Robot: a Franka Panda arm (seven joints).
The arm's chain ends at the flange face. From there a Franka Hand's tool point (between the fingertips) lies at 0.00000 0.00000 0.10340 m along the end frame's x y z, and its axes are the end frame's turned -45 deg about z.
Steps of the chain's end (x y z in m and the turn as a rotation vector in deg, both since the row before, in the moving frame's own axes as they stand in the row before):
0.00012, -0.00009, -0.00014, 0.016, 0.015, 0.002
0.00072, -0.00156, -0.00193, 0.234, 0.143, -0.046
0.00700, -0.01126, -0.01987, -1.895, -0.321, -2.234
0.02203, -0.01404, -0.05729, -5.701, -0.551, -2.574
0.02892, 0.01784, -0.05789, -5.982, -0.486, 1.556
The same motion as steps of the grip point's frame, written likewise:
0.00019, 0.00002, -0.00014, 0.001, 0.022, 0.002
0.00209, -0.00071, -0.00193, 0.064, 0.267, -0.046
0.01012, -0.00095, -0.01993, -1.113, -1.567, -2.234
0.01769, 0.01239, -0.05781, -3.642, -4.421, -2.574
-0.00050, 0.03995, -0.05846, -3.886, -4.574, 1.556

